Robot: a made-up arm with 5 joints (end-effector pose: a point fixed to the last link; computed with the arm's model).
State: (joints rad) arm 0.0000 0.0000 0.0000 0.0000 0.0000
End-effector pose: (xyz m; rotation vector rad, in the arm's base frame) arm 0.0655 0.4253 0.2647 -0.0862 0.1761 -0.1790
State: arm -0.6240 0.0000 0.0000 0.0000 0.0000
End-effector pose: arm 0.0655 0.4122 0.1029 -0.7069 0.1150 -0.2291
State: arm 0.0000 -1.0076 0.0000 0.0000 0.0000
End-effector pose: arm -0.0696 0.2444 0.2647 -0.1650 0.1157 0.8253
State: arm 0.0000 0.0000 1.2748 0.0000 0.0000
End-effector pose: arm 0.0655 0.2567 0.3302 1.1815 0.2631 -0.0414
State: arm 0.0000 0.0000 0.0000 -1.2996 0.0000
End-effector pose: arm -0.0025 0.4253 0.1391 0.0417 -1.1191 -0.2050
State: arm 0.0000 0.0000 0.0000 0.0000 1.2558
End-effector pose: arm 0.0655 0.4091 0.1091 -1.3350 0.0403 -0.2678
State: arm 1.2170 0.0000 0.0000 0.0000 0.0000
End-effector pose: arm 0.0655 0.2002 0.4667 1.1241 0.2603 -0.0488
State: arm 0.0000 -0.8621 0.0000 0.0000 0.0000
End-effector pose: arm -0.0625 0.2777 0.2647 -0.1547 0.1262 0.6803
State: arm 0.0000 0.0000 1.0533 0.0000 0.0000
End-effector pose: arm 0.0655 0.2898 0.3354 0.9614 0.2518 -0.0689
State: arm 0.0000 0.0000 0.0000 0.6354 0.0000
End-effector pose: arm 0.1388 0.4253 0.2727 -0.1415 0.8093 -0.1469
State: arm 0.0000 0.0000 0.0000 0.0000 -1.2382
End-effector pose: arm 0.0655 0.2847 0.3288 1.1452 0.2614 -0.0461
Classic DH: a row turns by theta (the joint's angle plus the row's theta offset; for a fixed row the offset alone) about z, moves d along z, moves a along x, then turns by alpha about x. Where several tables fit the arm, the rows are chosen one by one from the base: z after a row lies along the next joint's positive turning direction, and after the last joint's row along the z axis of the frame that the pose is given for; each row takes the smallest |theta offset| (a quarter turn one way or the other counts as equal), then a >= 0, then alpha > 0; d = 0 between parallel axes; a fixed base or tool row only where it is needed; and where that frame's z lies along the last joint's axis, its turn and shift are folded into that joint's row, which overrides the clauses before.
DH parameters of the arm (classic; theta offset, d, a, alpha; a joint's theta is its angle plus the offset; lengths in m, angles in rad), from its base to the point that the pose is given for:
base (fixed): 1.5708 0.2042 0.1678 1.5708
joint 1: 0 0.162 0.0445 1.5708
joint 2: 0 0.0206 0.0845 -1.5708
joint 3: -1.5708 -0.0478 0.0264 -1.5708
joint 4: 0 0.0132 -0.0409 -1.5708
joint 5: -1.5 0.0625 0.1103 1.7535
tool (fixed): -1.7439 0.0759 0 0

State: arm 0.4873 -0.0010 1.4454 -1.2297 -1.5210
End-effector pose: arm -0.0524 0.3259 0.2085 -2.6346 1.5004 0.1788
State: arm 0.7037 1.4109 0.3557 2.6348 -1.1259
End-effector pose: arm 0.3136 0.2658 0.0715 -1.5284 -1.7984 0.1504
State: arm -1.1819 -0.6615 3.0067 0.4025 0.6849
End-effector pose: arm 0.1320 0.1360 0.2509 1.0313 1.0490 0.2631
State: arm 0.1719 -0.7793 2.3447 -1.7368 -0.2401
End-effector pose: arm -0.0138 0.1259 0.3238 2.0424 0.1452 -1.3470
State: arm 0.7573 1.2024 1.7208 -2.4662 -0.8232
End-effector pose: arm 0.3683 0.3144 0.4117 0.4043 1.9992 2.1953
